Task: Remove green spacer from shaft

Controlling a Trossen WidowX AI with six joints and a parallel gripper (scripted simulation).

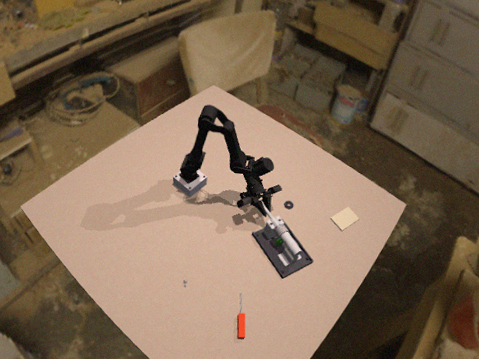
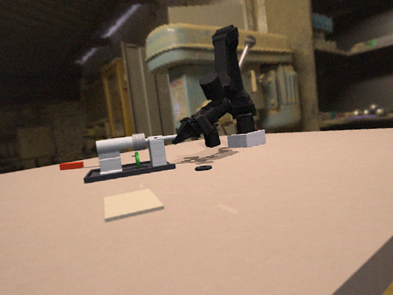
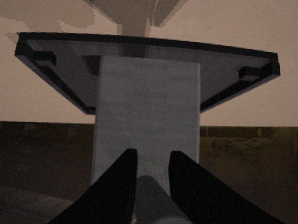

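My gripper tip is now 50 mm short of the grey shaft, 20 mm below it and 10 mm to the left of it. Also, from my gripper tip: tan square pad (290 mm to the left, 230 mm ahead, 60 mm below); then black washer (150 mm to the left, 60 mm below); then green spacer (100 mm ahead, 30 mm to the right, 30 mm below).
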